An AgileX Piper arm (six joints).
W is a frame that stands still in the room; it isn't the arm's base.
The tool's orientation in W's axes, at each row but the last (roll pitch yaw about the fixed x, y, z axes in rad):
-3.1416 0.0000 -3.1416
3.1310 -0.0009 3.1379
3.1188 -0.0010 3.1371
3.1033 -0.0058 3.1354
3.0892 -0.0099 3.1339
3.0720 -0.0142 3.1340
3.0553 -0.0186 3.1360
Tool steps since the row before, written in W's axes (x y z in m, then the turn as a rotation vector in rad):
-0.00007 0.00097 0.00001 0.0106 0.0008 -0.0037
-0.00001 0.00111 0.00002 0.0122 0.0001 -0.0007
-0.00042 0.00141 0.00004 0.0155 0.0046 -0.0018
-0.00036 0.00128 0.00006 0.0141 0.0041 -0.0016
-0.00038 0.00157 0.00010 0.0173 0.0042 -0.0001
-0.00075 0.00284 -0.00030 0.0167 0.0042 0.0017
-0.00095 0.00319 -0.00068 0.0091 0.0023 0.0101
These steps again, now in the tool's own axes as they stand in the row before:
0.00007 0.00097 -0.00001 -0.0106 0.0008 0.0037
0.00001 0.00111 -0.00001 -0.0122 0.0001 0.0007
0.00043 0.00141 -0.00001 -0.0155 0.0046 0.0019
0.00037 0.00128 -0.00001 -0.0141 0.0041 0.0017
0.00039 0.00157 -0.00001 -0.0173 0.0043 0.0002
0.00077 0.00281 0.00051 -0.0166 0.0045 -0.0016
0.00096 0.00311 0.00097 -0.0089 0.0032 -0.0100

